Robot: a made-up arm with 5 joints.
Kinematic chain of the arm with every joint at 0, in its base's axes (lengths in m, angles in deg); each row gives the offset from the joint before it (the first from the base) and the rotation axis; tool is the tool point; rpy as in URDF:
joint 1: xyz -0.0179 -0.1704 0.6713 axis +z
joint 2: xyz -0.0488 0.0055 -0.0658 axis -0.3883 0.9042 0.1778
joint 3: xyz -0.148 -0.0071 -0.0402 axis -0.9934 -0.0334 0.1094
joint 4: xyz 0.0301 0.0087 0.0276 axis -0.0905 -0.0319 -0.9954
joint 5: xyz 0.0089 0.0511 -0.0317 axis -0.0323 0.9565 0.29
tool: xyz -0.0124 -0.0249 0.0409 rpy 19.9 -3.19 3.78
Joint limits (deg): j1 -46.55..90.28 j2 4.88..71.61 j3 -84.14..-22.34 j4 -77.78..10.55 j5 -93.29..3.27
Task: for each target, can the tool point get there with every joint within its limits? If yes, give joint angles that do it. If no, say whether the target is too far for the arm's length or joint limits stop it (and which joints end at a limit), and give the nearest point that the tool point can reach.
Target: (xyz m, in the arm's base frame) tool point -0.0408 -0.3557 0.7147
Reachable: yes | joints 77.36 55.22 -65.39 -62.06 -67.46
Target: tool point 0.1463 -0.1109 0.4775
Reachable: no: joint limits stop it (at a limit: joint 1, joint 2, joint 3, joint 4, joint 5) | nearest point 0.0220 -0.3304 0.6092 | short by 0.285 m
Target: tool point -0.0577 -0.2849 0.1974
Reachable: no: too far | nearest point -0.0923 -0.3846 0.5565 | short by 0.374 m
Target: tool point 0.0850 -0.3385 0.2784
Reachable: no: too far | nearest point -0.0055 -0.3967 0.5570 | short by 0.299 m
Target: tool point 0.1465 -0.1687 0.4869
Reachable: no: joint limits stop it (at a limit: joint 1, joint 2, joint 3, joint 4, joint 5) | nearest point 0.0220 -0.3304 0.6092 | short by 0.238 m
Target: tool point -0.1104 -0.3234 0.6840
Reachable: yes | joints 55.26 33.68 -73.79 -9.69 -46.39
